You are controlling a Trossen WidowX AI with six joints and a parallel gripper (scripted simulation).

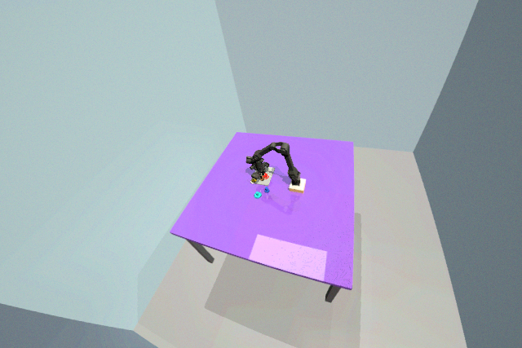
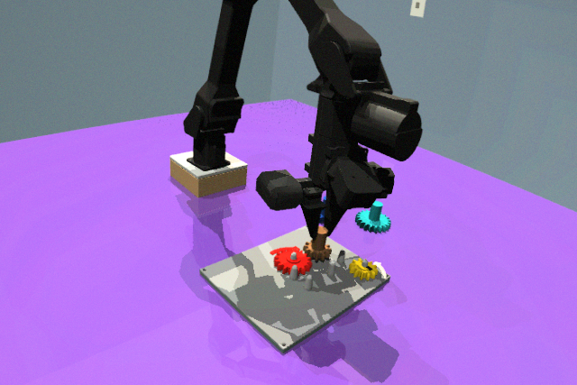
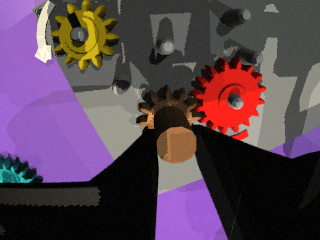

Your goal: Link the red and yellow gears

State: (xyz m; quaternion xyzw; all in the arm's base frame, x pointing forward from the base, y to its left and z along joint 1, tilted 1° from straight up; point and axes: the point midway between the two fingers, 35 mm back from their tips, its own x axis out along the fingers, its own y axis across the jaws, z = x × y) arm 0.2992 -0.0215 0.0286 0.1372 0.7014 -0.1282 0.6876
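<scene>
My gripper tip is now 10 mm above the brown gear. Round my gripper tip: blue gear (110 mm to the left, 70 mm behind, 30 mm below); red gear (40 mm to the right, 30 mm below, 10 mm behind); yellow gear (70 mm ahead, 30 mm below, 20 mm to the left).
</scene>
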